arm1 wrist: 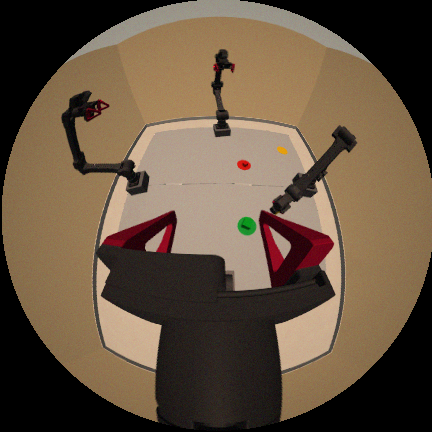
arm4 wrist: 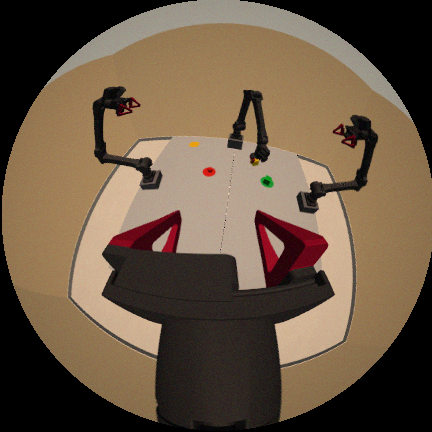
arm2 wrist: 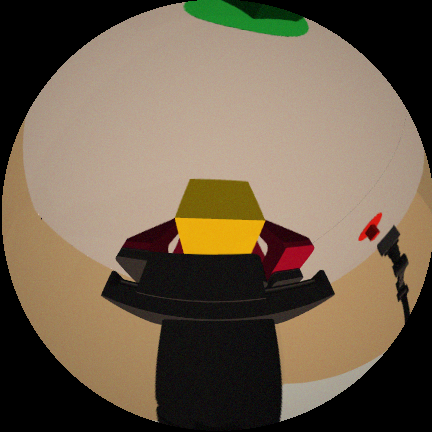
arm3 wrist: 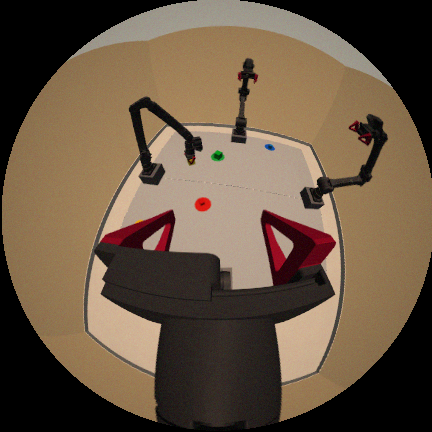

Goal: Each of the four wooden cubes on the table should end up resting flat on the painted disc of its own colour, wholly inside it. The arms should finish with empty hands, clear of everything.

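Observation:
My arm2 gripper [arm2 wrist: 220,220] is shut on the yellow cube [arm2 wrist: 220,199] [arm3 wrist: 191,162] [arm4 wrist: 255,162], beside the green disc [arm2 wrist: 240,24] [arm1 wrist: 253,231]; cube-table contact is unclear. The green cube [arm3 wrist: 218,155] [arm4 wrist: 267,182] sits on the green disc. The red cube [arm1 wrist: 245,165] [arm2 wrist: 371,232] [arm3 wrist: 202,204] sits on the red disc [arm1 wrist: 240,163] [arm3 wrist: 198,207]. A small blue cube [arm3 wrist: 270,147] appears on the blue disc [arm3 wrist: 266,146]. The yellow disc [arm1 wrist: 282,150] [arm4 wrist: 194,144] is bare. My arm1 gripper [arm1 wrist: 218,212], arm3 gripper [arm3 wrist: 218,212] and arm4 gripper [arm4 wrist: 218,212] are open, empty and high above the table.
In the arm1 wrist view, arm2 [arm1 wrist: 315,172] reaches in from the right, arm3 [arm1 wrist: 219,97] stands at the far edge and arm4 [arm1 wrist: 72,135] at the left. Arm1 [arm4 wrist: 370,155] stands at the right in the arm4 wrist view.

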